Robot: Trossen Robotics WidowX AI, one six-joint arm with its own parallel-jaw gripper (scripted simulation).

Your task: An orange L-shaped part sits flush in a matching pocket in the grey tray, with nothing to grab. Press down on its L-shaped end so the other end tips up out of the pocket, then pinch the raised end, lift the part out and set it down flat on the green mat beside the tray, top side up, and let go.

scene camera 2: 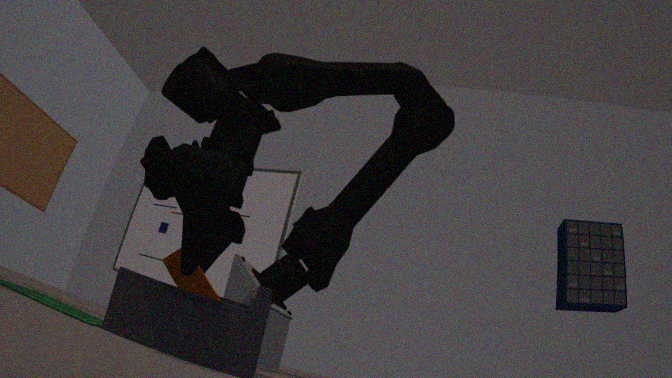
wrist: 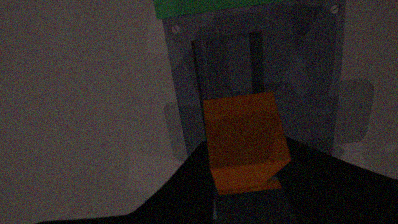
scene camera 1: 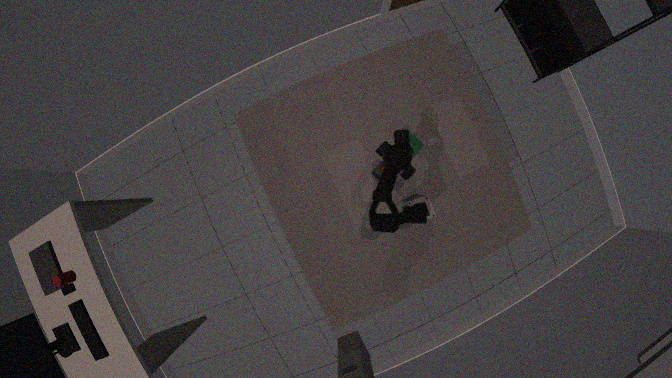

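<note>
With my gripper (scene camera 2: 188, 278) I am holding an orange L-shaped part (wrist: 246, 144). The wrist view, too, lets me see the gripper (wrist: 239, 145).
</note>
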